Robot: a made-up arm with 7 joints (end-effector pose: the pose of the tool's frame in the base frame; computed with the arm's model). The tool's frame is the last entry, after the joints.
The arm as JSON. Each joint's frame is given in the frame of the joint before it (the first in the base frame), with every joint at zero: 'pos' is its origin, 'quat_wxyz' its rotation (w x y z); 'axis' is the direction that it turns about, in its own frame. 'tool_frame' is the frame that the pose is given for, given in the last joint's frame.
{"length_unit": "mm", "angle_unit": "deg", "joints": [
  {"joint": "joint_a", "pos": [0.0, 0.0, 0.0], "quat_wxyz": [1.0, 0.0, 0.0, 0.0], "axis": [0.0, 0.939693, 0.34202]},
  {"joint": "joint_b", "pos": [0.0, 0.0, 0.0], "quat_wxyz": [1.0, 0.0, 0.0, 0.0], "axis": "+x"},
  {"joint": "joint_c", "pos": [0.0, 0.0, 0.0], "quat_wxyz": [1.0, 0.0, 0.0, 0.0], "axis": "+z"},
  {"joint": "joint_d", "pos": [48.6, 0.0, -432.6], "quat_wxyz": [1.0, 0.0, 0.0, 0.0], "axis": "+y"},
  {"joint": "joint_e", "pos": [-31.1, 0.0, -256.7], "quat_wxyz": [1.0, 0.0, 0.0, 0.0], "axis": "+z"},
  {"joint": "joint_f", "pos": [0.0, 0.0, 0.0], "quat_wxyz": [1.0, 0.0, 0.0, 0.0], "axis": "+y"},
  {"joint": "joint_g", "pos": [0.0, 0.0, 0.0], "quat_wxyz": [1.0, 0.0, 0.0, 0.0], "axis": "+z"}
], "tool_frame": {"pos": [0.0, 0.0, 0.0], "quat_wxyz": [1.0, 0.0, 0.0, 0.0]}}
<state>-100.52 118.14 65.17 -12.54 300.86 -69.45 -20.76</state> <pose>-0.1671 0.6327 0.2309 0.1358 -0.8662 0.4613 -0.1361</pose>
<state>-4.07 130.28 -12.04 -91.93 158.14 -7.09 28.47</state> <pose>0.2918 0.3813 0.2652 0.6002 -0.2862 -0.6443 0.3777</pose>
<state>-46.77 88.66 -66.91 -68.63 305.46 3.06 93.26</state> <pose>0.3939 0.4747 -0.0630 0.7135 0.3660 -0.4690 -0.3702</pose>
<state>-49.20 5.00 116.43 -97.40 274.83 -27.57 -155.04</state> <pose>0.2792 0.2892 -0.3434 0.3312 0.5125 0.6186 -0.4950</pose>
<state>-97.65 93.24 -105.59 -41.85 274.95 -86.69 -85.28</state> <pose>0.3711 0.5298 0.1891 0.4392 0.1002 -0.1630 0.8777</pose>
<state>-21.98 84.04 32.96 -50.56 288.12 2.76 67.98</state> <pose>0.2366 0.6008 0.1365 0.4522 0.6728 -0.5856 0.0048</pose>
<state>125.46 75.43 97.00 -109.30 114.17 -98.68 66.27</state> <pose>0.0475 0.4473 0.1748 0.1208 -0.3638 -0.9233 0.0227</pose>
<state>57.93 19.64 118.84 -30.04 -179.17 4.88 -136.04</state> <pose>-0.6072 0.2206 -0.2336 0.1231 0.6469 -0.2669 0.7036</pose>
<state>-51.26 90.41 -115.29 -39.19 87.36 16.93 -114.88</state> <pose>0.2444 0.6254 -0.0899 0.4795 0.3321 0.3303 -0.7421</pose>
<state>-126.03 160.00 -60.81 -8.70 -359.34 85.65 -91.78</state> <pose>-0.4186 0.5455 -0.0891 0.9439 -0.0522 0.1709 0.2778</pose>
